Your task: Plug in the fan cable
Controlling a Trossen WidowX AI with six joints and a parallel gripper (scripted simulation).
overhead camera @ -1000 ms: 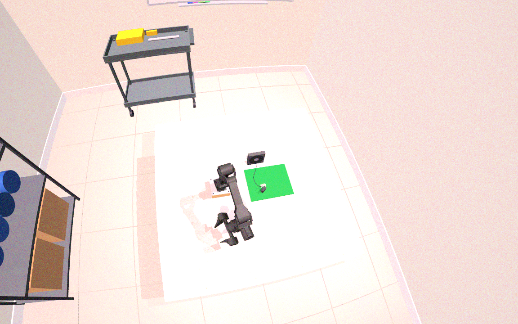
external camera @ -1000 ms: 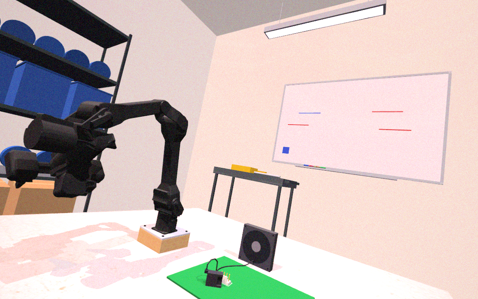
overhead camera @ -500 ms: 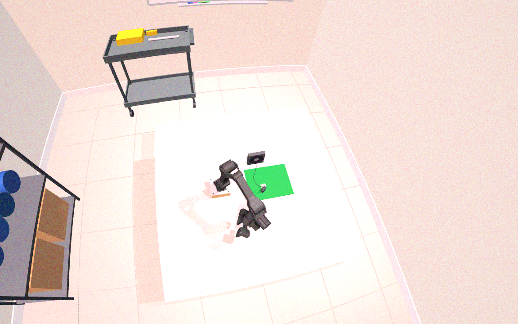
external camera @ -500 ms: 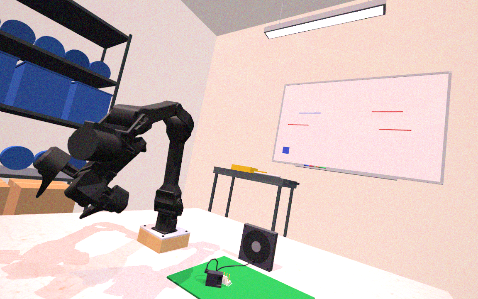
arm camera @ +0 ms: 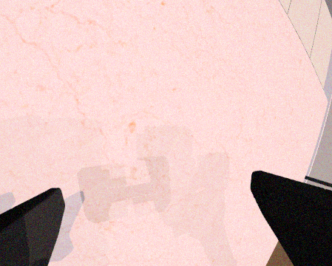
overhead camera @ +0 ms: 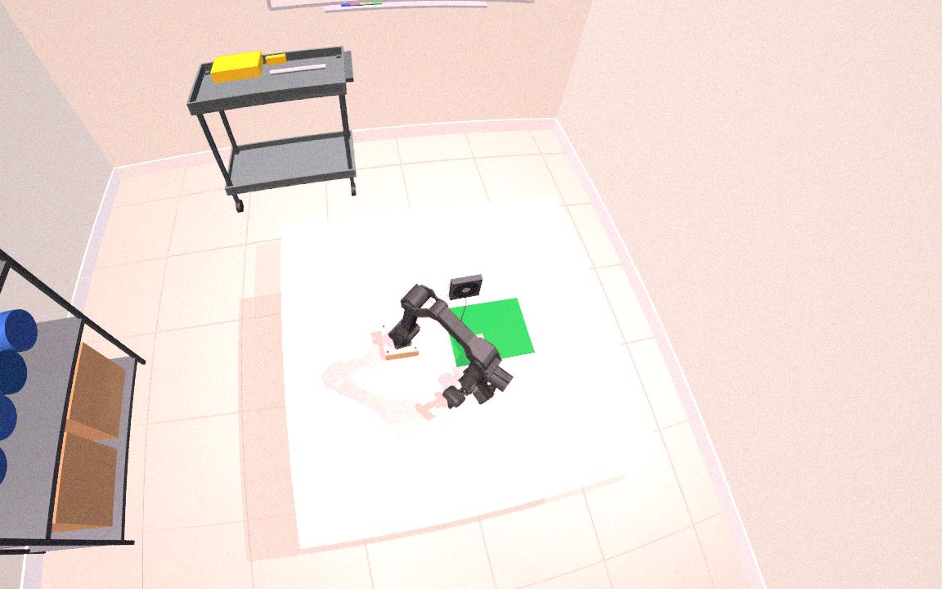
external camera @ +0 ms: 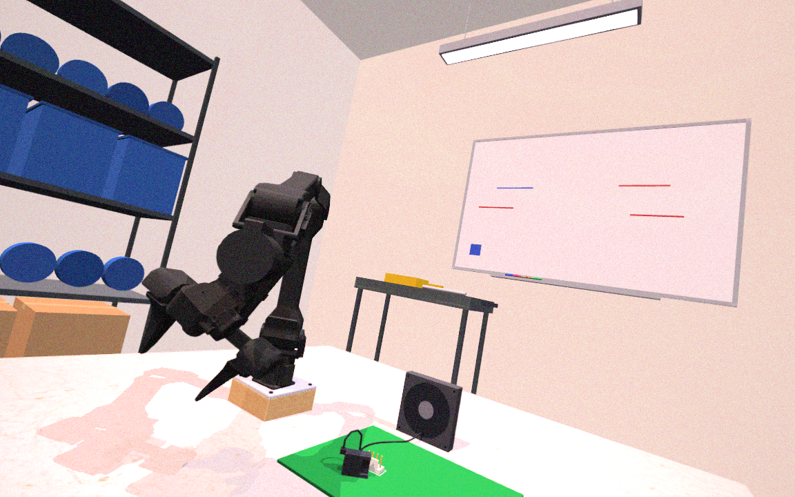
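Now: gripper tip 210 mm to the right of the dark plug, 170 mm short of it and 110 mm above it. From my gripper tip the other things lie so: fan: 430 mm to the left, 190 mm ahead, 70 mm below; green board: 260 mm to the left, 230 mm ahead, 140 mm below.
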